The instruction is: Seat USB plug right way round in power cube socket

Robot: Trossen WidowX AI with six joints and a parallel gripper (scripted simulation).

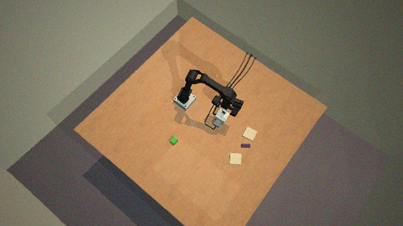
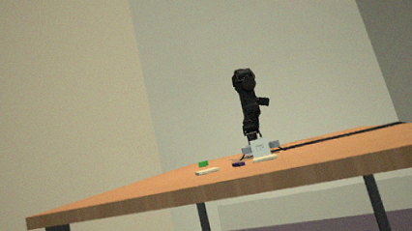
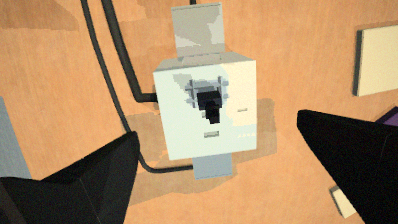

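My gripper tip is now 3 cm above the black USB plug. Also, from my gripper tip: green cube 15 cm behind, 36 cm to the right, 11 cm below; then purple block 26 cm ahead, 6 cm to the right, 12 cm below.
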